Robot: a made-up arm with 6 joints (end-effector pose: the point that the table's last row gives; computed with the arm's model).
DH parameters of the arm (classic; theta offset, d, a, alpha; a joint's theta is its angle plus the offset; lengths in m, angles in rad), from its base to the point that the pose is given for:
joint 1: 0 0.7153 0.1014 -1.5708
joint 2: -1.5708 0 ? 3.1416
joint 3: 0 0 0.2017 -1.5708
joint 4: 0 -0.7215 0 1.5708
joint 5: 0 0 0 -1.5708
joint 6: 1.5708 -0.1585 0 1.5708
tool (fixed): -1.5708 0 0 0
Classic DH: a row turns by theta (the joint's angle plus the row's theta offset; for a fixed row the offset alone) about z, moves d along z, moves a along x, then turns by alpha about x.
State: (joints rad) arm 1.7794 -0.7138 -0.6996 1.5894 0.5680 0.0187
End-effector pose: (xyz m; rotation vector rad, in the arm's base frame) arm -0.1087 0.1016 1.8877 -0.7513 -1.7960 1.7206
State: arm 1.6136 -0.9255 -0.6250 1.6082 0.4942 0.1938
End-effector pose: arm -0.0687 -0.1530 1.9241 -0.8724 -1.9307 1.1327
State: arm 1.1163 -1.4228 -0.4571 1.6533 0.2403 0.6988
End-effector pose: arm -0.3939 -0.7206 1.7356 -1.4038 -1.6701 -0.4131
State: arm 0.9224 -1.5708 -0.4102 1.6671 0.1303 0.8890
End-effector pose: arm -0.6213 -0.7860 1.6007 -1.5989 -1.3802 -0.9018
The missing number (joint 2, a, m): 1.2703
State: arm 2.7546 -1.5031 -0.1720 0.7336 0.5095 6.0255
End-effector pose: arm 1.1043 -0.5059 1.6980 1.9760 -1.1244 1.6631
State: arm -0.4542 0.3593 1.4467 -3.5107 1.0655 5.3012
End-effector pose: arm 0.7903 -0.3302 2.6449 -1.9904 0.1002 -0.1347
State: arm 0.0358 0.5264 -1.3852 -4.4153 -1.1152 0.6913
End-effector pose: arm 0.7090 -0.1108 0.9866 1.9743 -1.2124 -1.3509
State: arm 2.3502 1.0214 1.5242 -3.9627 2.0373 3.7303
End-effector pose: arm -1.2712 1.1391 1.7842 1.3344 -0.3263 -2.2493
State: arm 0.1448 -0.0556 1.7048 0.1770 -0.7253 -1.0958
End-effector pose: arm -0.2190 -0.0506 2.7902 1.0076 -0.9486 0.5253
